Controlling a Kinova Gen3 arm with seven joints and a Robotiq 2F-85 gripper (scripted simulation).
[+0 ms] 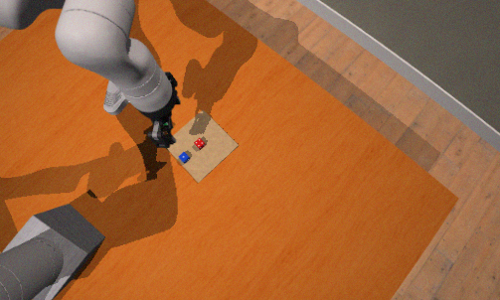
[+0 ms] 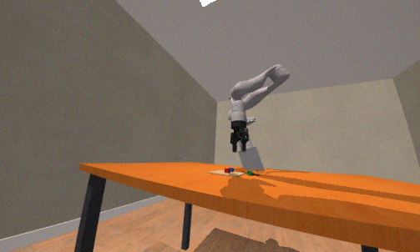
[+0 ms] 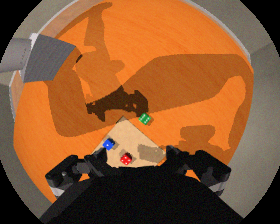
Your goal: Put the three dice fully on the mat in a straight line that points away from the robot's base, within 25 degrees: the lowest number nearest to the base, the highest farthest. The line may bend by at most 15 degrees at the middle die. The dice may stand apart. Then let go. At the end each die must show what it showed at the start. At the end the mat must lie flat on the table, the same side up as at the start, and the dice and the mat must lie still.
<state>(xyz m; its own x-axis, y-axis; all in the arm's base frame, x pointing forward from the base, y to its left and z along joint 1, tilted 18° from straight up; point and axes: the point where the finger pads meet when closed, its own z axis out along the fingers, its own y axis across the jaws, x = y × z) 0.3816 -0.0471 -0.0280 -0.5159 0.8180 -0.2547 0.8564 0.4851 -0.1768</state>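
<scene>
My gripper is now 10 cm above the green die, 5 cm to the right of it and 1 cm past it. Round my hand: blue die: 9 cm below, 5 cm behind, 4 cm to the right; tan mat: 11 cm below, 5 cm to the right; red die: 9 cm below, 5 cm to the right.
</scene>
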